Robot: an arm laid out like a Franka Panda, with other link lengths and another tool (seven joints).
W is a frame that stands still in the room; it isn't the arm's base.
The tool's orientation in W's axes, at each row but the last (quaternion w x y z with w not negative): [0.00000, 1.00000, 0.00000, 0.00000]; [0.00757, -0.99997, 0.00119, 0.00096]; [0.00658, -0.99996, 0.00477, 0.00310]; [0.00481, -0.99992, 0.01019, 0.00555]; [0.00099, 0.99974, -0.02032, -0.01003]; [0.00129, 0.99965, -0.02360, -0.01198]
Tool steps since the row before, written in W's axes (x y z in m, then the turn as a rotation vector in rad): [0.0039, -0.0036, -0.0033, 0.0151, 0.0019, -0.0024]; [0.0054, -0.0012, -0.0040, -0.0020, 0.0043, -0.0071]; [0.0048, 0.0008, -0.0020, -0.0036, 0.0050, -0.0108]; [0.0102, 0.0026, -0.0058, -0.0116, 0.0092, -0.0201]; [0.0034, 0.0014, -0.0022, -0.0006, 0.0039, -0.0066]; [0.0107, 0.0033, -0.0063, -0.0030, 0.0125, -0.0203]
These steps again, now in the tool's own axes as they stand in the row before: [0.0039, 0.0036, 0.0033, 0.0151, -0.0019, 0.0024]; [0.0054, 0.0012, 0.0040, -0.0020, -0.0042, 0.0072]; [0.0048, -0.0008, 0.0020, -0.0036, -0.0048, 0.0109]; [0.0102, -0.0028, 0.0057, -0.0116, -0.0088, 0.0203]; [0.0034, -0.0015, 0.0021, -0.0006, -0.0039, 0.0066]; [0.0107, -0.0038, 0.0060, -0.0031, -0.0124, 0.0203]
